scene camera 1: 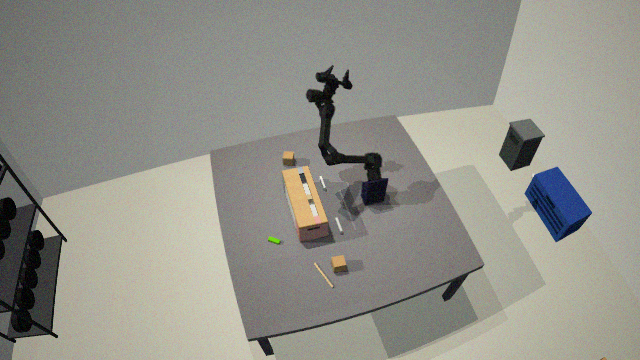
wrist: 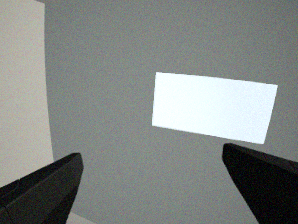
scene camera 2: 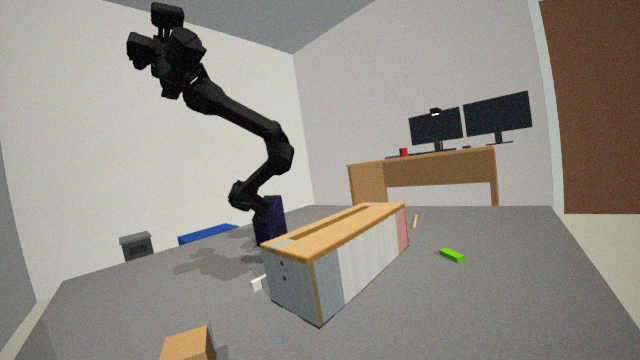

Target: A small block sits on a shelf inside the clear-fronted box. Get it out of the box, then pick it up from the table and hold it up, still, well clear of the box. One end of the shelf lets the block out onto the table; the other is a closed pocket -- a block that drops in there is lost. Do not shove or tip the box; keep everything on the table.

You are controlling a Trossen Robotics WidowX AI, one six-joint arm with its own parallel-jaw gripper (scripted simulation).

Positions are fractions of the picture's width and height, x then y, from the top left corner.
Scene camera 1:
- long box: 0.49, 0.61
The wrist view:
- my gripper: 0.52, 0.70
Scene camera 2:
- my gripper: 0.25, 0.07
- long box: 0.49, 0.75
